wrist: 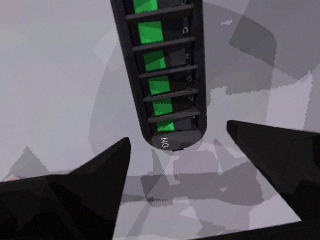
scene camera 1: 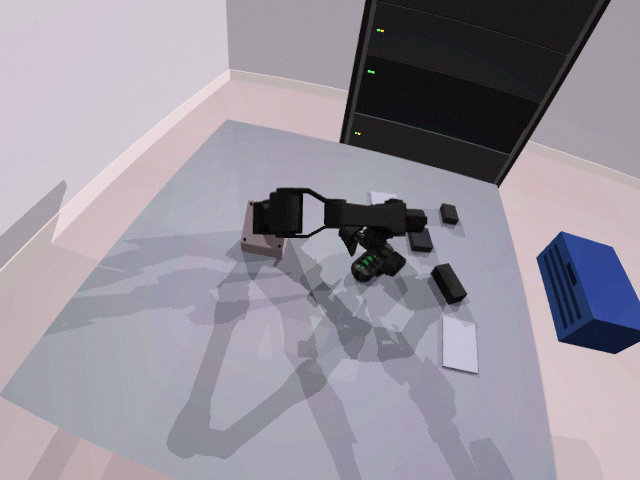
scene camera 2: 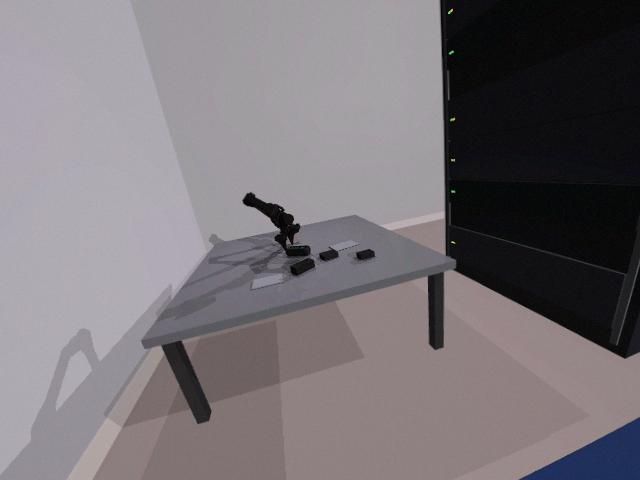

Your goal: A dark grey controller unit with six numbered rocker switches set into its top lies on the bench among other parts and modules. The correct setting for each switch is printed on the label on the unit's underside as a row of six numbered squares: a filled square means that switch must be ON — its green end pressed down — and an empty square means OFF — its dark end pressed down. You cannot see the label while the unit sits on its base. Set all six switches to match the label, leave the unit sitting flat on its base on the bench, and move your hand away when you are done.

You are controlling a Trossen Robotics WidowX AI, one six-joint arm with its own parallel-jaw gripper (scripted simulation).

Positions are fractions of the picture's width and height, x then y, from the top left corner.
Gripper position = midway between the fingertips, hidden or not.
Note:
The gripper (scene camera 1: 0.57, 0.55) is open and holds nothing. Further things: a dark block (scene camera 1: 0.71, 0.60) and a white sheet (scene camera 1: 0.72, 0.73).
The gripper shows as well in the wrist view (wrist: 0.56, 0.56). The wrist view misses the dark block: it is out of frame. The wrist view misses the white sheet: it is out of frame.

